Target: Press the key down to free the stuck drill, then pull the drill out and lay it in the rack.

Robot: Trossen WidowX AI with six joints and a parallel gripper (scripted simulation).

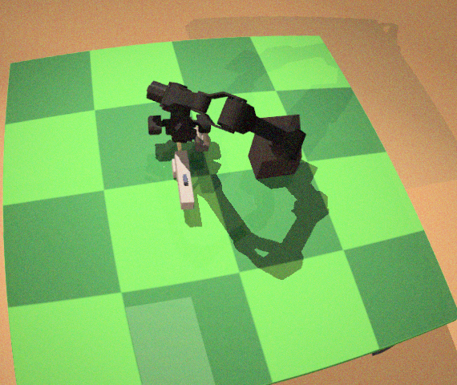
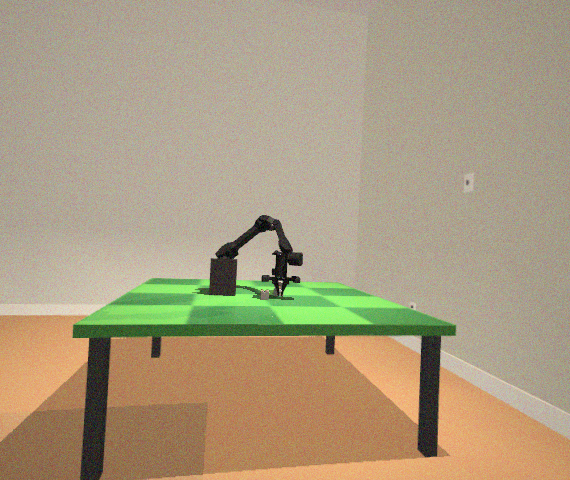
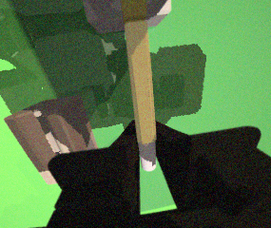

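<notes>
Now: the drill 4 cm to the left of my gripper tip and 4 cm above it. From my gripper tip the other things lie so: blue key: 19 cm to the left, 4 cm above, 1 cm ahead; rack: 8 cm behind, 1 cm above; steel block: 17 cm to the left, 3 cm above, 1 cm ahead.
</notes>
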